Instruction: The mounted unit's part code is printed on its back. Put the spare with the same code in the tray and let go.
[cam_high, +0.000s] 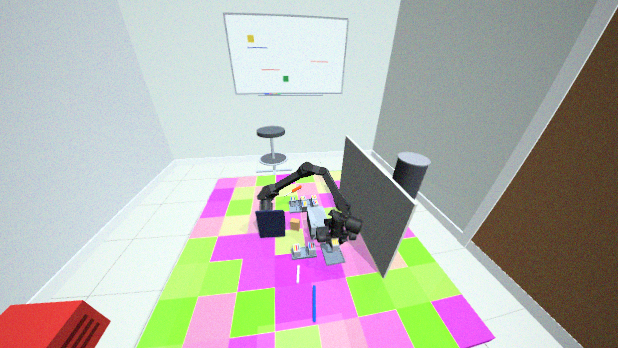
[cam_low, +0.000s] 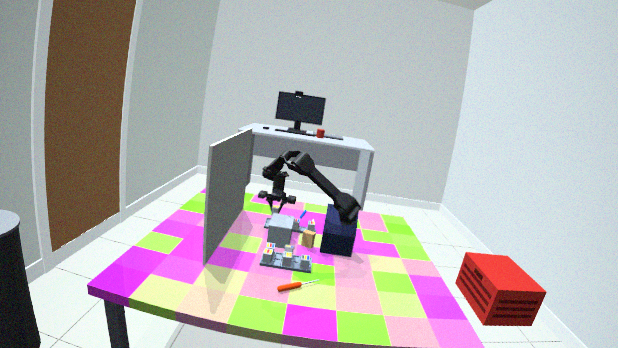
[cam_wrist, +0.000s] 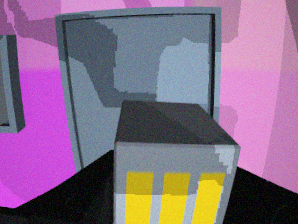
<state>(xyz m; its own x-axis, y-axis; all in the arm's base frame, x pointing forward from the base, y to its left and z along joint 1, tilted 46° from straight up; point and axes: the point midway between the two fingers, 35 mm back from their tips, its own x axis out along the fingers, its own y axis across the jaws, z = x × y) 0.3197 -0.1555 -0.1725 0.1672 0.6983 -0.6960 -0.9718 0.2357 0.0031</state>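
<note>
Right now my gripper tip is 60 mm above the flat grey tray. Round my gripper tip: mounted unit 30 mm behind, 200 mm to the left, 10 mm below; then spare 20 mm above; then small rack 150 mm behind, 40 mm to the left, 50 mm below.
</note>
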